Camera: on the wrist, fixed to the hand. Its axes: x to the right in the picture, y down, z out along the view.
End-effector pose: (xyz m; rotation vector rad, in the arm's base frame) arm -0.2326 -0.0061 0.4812 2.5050 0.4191 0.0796
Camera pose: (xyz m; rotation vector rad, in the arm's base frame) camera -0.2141 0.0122 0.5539 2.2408 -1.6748 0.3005
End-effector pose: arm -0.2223 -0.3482 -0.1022 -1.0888 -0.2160 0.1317
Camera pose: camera -0.1863 -0.3870 -0.1585 -0.9138 0.4467 1.6701
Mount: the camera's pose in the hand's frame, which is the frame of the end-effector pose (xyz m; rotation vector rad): 0.0206 0.0322 -0.0671 0.0992 -0.2757 1.5669
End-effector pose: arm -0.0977 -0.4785 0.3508 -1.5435 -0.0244 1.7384
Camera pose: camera -0.0571 -0.5207 0.3005 0.9330 -1.1396 -2.3596
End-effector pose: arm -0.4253 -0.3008 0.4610 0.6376 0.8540 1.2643
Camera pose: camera -0.4972 -0.2769 0.4462 1.6590 0.0215 2.3990
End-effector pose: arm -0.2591 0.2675 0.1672 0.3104 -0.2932 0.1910
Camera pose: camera -0.2301 0.3224 0.1213 0.1406 -0.7588 1.7179
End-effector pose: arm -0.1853 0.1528 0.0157 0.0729 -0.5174 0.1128
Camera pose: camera -0.1388 0.1931 -0.0309 -0.2426 -0.7432 1.6773
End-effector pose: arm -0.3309 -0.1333 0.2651 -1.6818 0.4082 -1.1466
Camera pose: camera -0.3690 -0.1986 0.2493 -0.8875 1.1510 0.2268
